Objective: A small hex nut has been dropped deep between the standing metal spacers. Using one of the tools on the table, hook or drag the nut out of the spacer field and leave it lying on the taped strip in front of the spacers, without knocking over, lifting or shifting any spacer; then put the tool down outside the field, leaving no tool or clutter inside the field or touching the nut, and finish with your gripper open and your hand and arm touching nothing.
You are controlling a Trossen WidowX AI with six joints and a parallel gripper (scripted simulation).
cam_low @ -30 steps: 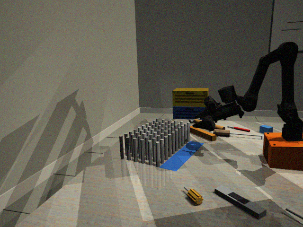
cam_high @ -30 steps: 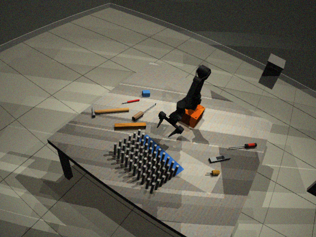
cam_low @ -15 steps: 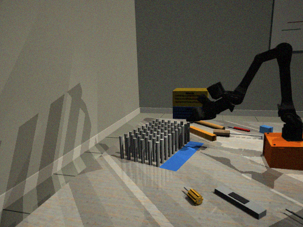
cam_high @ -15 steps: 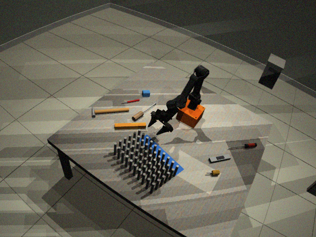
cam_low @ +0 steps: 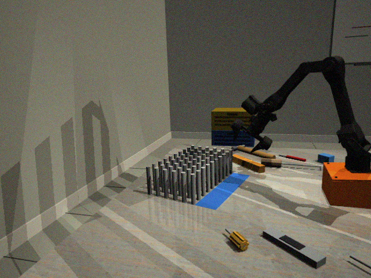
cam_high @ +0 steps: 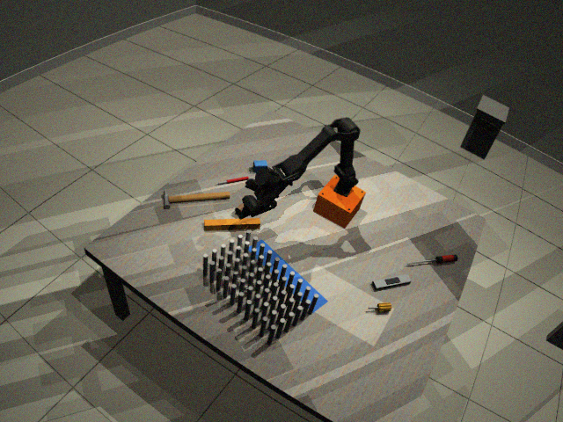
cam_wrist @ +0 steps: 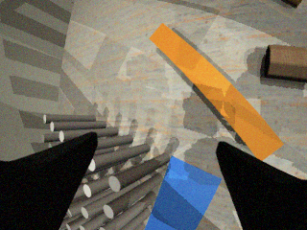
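My gripper tip is 2 cm past the orange bar, 6 cm to the left of it and 10 cm above it. Also, from my gripper tip: hex nut (21 cm ahead, 12 cm to the left, 11 cm below); blue taped strip (7 cm ahead, 22 cm to the left, 11 cm below); wooden-handled tool (24 cm behind, 4 cm to the right, 10 cm below).
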